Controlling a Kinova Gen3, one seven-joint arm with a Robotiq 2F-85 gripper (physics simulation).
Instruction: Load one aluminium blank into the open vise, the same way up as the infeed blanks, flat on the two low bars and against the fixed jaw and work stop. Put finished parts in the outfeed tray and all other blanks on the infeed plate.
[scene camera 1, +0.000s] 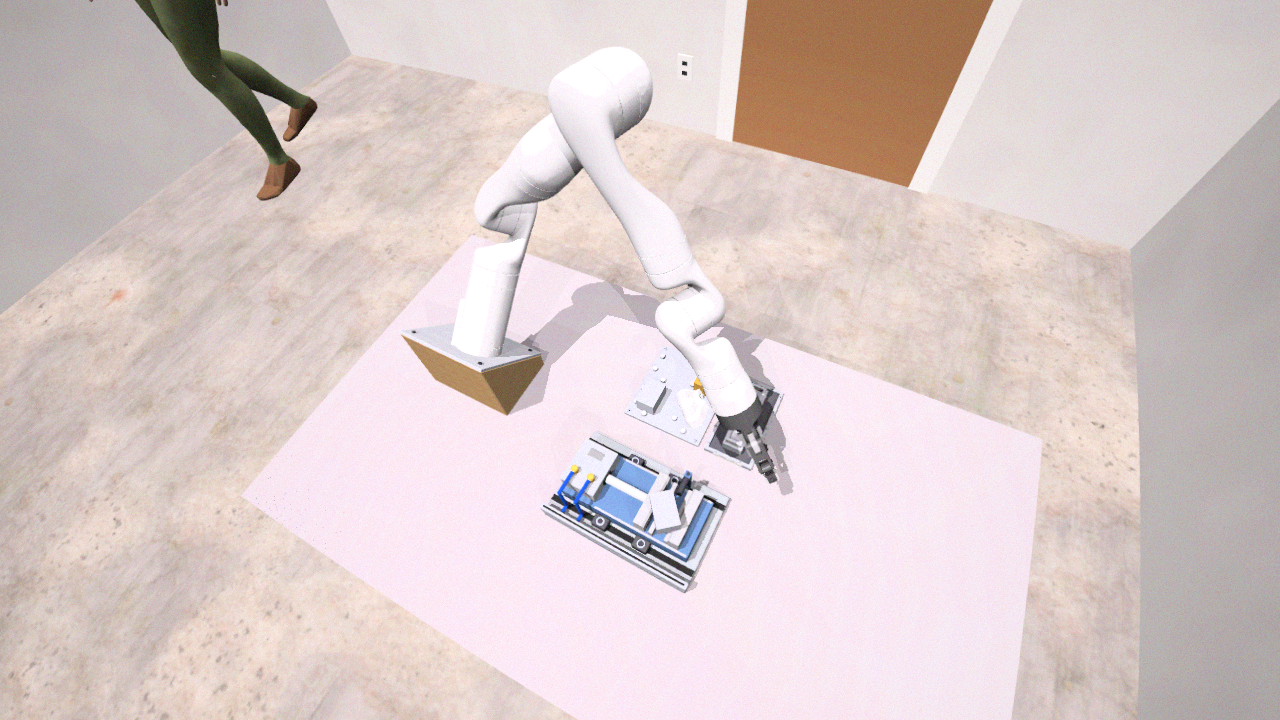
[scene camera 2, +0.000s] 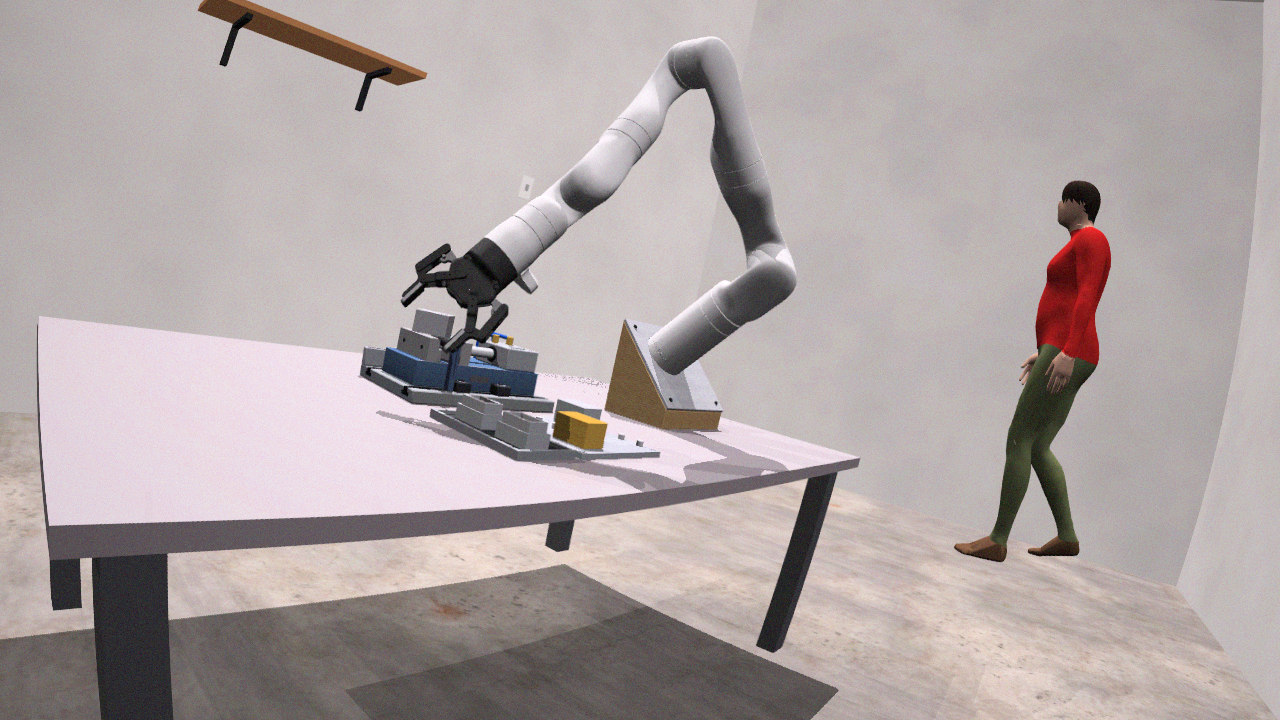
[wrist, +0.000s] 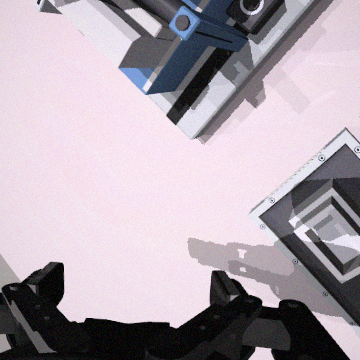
Scene:
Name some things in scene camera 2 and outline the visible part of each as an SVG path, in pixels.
My gripper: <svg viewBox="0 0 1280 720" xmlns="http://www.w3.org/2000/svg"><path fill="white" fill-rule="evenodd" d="M489 238L484 237L465 255L459 258L452 252L450 244L442 245L416 263L415 270L418 278L402 294L401 303L406 308L425 291L424 288L446 288L448 294L457 301L458 305L461 308L467 309L465 328L459 330L442 347L446 354L456 352L469 339L474 339L482 344L485 343L508 316L508 305L500 303L495 298L518 275L508 256ZM491 305L491 317L480 330L477 329L478 308ZM451 263L449 271L428 273L440 263Z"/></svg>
A brass blank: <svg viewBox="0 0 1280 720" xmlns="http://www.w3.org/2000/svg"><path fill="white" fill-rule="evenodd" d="M557 411L553 437L582 449L603 449L608 423L577 412Z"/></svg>

